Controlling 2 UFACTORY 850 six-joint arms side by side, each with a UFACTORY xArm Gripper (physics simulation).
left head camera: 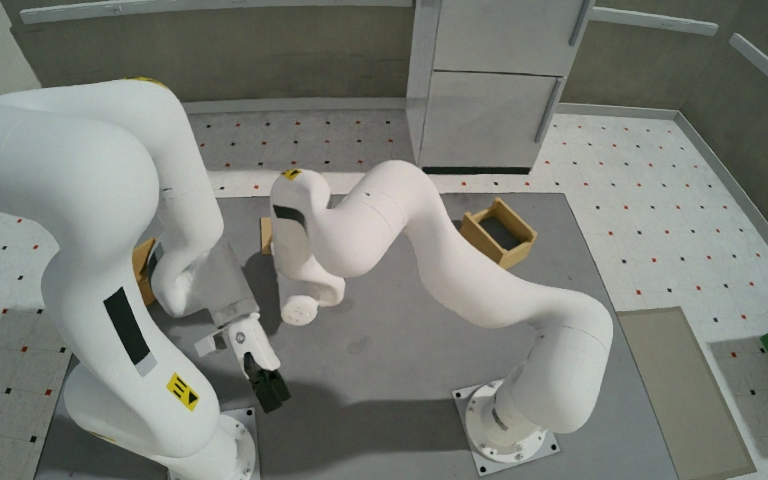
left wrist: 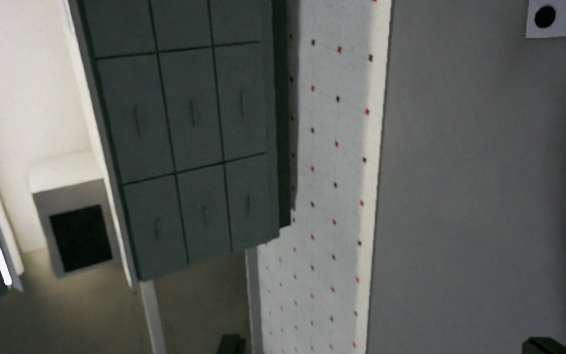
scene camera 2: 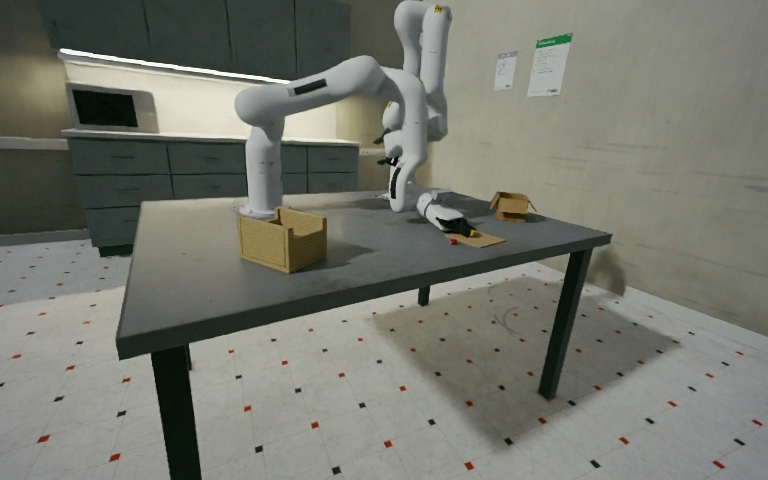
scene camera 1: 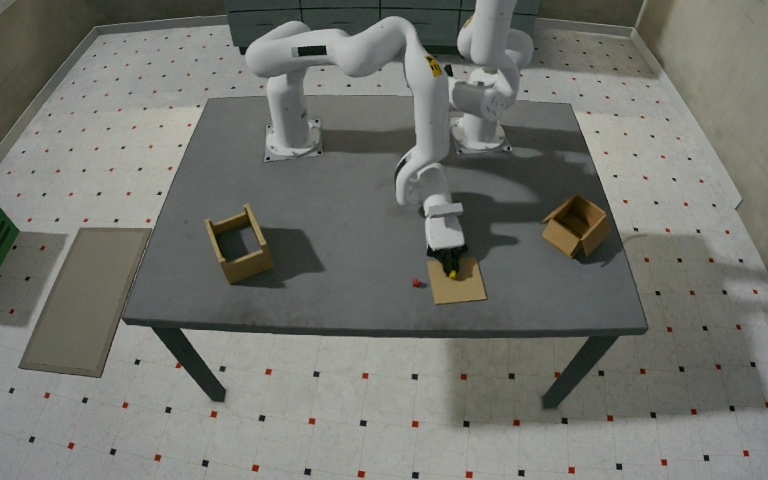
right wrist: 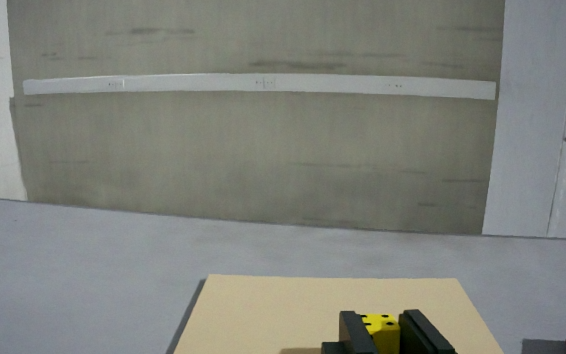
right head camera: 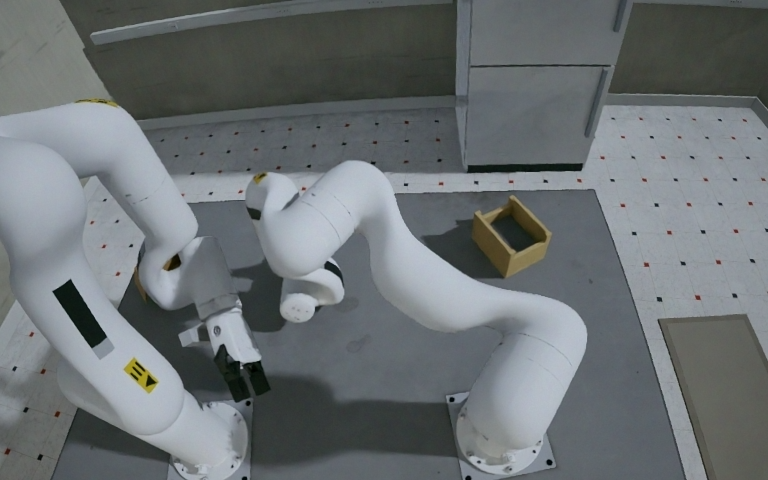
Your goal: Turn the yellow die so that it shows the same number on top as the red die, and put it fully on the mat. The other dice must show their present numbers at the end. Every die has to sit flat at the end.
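The yellow die (scene camera 1: 453, 275) (scene camera 2: 473, 232) (right wrist: 387, 332) is between the fingers of my right gripper (scene camera 1: 451, 272) (scene camera 2: 470, 230) (right wrist: 381, 325), which is shut on it low over the tan mat (scene camera 1: 464, 293) (scene camera 2: 488, 242) (right wrist: 260, 300), near its arm-side edge. Its upper face shows several pips in the right wrist view; its underside is hidden, so I cannot tell whether it touches the mat. The red die (scene camera 1: 416, 282) (scene camera 2: 453, 241) lies on the table beside the mat; its pips are too small to read. My left gripper (left head camera: 277, 399) (right head camera: 249, 390) (left wrist: 387, 345) is open and empty, high near its own base.
A wooden box (left head camera: 512, 258) (right head camera: 489, 243) (scene camera 1: 249, 266) (scene camera 2: 263, 243) stands on the table on the right arm's side. An open cardboard box (scene camera 1: 560, 240) (scene camera 2: 511, 216) stands on the other side, beyond the mat. The right arm crosses over the table and hides parts of it in both head views.
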